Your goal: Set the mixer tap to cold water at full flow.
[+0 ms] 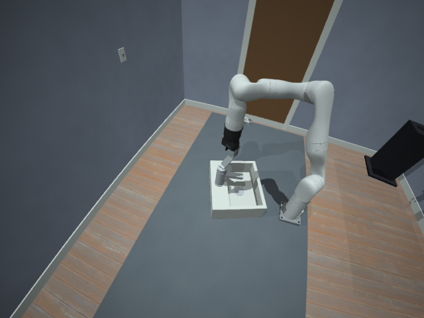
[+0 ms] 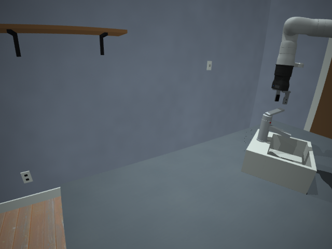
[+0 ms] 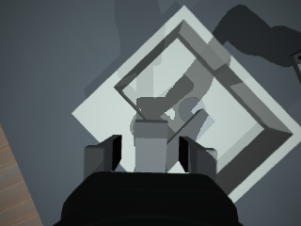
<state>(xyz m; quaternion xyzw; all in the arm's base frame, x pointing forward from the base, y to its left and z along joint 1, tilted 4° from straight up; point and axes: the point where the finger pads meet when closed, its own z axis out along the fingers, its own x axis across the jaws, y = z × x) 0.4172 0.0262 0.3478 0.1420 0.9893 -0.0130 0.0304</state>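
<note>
Right now the flat lever is 1 cm ahead of my hand, 2 cm to the left of it and 7 cm below it. From my hand the other things lie so: white basin: 9 cm behind, 31 cm below; then grey mixer tap: 4 cm to the left, 12 cm below.
</note>
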